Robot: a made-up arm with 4 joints. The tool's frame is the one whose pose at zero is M. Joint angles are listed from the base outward.
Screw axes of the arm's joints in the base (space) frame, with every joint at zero. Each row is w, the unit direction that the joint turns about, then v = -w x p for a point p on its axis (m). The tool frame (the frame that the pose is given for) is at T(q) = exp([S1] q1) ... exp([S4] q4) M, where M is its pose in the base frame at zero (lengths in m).
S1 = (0, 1, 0, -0.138, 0, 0)
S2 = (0, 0, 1, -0.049, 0.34, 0)
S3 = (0, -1, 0, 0.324, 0, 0.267)
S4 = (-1, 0, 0, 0, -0.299, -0.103)
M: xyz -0.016 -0.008 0.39 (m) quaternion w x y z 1 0 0 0
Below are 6 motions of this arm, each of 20 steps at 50 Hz.
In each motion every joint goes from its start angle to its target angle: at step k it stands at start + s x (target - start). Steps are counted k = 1, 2, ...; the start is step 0. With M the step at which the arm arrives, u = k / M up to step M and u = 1 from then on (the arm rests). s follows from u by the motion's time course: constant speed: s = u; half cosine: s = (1 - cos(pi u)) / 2; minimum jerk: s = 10 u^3 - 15 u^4 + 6 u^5.
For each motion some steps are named. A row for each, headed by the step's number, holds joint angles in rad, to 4 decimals.
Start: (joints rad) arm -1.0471 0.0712 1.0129 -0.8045
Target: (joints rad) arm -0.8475 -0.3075 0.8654 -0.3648
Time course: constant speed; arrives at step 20
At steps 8, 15, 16, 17, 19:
8: -0.9673 -0.0803 0.9539 -0.6286
15: -0.8974 -0.2128 0.9023 -0.4747
16: -0.8874 -0.2318 0.8949 -0.4527
17: -0.8774 -0.2507 0.8875 -0.4308
19: -0.8575 -0.2886 0.8728 -0.3868

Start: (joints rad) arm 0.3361 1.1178 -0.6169 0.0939
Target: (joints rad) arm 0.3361 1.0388 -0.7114 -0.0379
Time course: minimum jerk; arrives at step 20
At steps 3, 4, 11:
3: 0.3361 1.1157 -0.6194 0.0904
4: 0.3361 1.1132 -0.6224 0.0863
11: 0.3361 1.0709 -0.6730 0.0157

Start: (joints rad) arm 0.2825 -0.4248 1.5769 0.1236
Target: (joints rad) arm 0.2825 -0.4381 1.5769 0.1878
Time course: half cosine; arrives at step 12
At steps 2, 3, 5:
2: 0.2825 -0.4257 1.5769 0.1279
3: 0.2825 -0.4267 1.5769 0.1330
5: 0.2825 -0.4297 1.5769 0.1474

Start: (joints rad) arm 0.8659 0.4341 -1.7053 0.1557
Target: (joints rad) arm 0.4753 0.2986 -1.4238 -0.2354
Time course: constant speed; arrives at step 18
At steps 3, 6, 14, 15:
3: 0.8008 0.4115 -1.6584 0.0905
6: 0.7357 0.3889 -1.6115 0.0253
14: 0.5621 0.3287 -1.4864 -0.1485
15: 0.5404 0.3212 -1.4707 -0.1702

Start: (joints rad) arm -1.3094 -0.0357 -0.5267 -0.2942
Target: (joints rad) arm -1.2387 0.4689 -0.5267 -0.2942
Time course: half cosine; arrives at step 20
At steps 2, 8, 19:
2: -1.3077 -0.0234 -0.5267 -0.2942
8: -1.2850 0.1386 -0.5267 -0.2942
19: -1.2391 0.4658 -0.5267 -0.2942

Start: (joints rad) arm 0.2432 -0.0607 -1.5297 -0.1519
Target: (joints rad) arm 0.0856 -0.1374 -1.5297 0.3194
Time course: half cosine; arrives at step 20
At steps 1, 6, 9, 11, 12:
1: 0.2422 -0.0612 -1.5297 -0.1490
6: 0.2107 -0.0765 -1.5297 -0.0548
9: 0.1767 -0.0931 -1.5297 0.0469
11: 0.1521 -0.1050 -1.5297 0.1206
12: 0.1400 -0.1109 -1.5297 0.1566

